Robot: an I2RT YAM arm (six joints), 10 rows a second.
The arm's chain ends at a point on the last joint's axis. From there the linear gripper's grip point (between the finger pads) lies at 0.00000 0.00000 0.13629 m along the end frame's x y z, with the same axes.
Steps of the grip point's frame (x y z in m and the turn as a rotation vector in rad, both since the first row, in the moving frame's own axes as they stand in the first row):
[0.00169 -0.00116 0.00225 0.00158 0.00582 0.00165]
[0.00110 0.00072 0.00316 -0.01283 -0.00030 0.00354]
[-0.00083 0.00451 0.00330 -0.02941 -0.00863 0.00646]
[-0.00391 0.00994 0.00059 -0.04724 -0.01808 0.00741]
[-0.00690 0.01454 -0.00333 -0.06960 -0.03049 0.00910]
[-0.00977 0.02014 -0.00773 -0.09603 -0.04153 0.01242]
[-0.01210 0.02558 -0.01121 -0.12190 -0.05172 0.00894]
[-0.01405 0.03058 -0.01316 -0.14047 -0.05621 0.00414]
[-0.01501 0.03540 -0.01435 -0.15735 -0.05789 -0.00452]
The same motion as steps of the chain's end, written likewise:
[0.00090 -0.00095 0.00225 0.00158 0.00582 0.00165]
[0.00114 -0.00103 0.00317 -0.01283 -0.00030 0.00354]
[0.00036 0.00051 0.00336 -0.02941 -0.00863 0.00646]
[-0.00142 0.00351 0.00076 -0.04724 -0.01808 0.00741]
[-0.00271 0.00508 -0.00294 -0.06960 -0.03049 0.00910]
[-0.00404 0.00711 -0.00698 -0.09603 -0.04153 0.01242]
[-0.00500 0.00905 -0.01002 -0.12190 -0.05172 0.00894]
[-0.00638 0.01152 -0.01160 -0.14047 -0.05621 0.00414]
[-0.00721 0.01404 -0.01244 -0.15735 -0.05789 -0.00452]

